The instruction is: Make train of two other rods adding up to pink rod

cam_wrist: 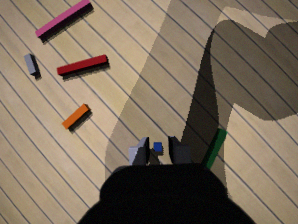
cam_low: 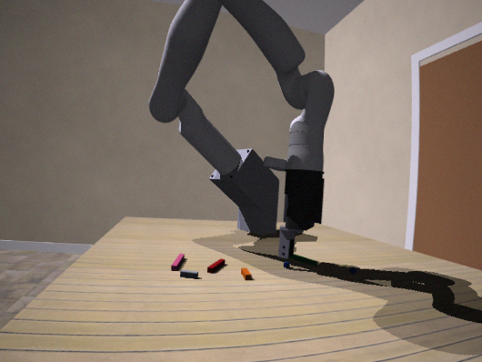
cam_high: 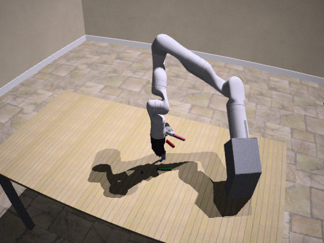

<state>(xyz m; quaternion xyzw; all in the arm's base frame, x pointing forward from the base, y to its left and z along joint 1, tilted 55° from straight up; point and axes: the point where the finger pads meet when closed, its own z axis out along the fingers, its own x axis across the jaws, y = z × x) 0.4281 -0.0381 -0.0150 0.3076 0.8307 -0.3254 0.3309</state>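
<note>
Right now my hand is 2 cm past the green rod, 6 cm to the right of it and 4 cm above it. From my hand the other things lie so: grey rod (2 cm ahead, 21 cm to the right, 4 cm below); then orange rod (4 cm ahead, 11 cm to the right, 4 cm below); then red rod (2 cm behind, 14 cm to the right, 4 cm below).
</note>
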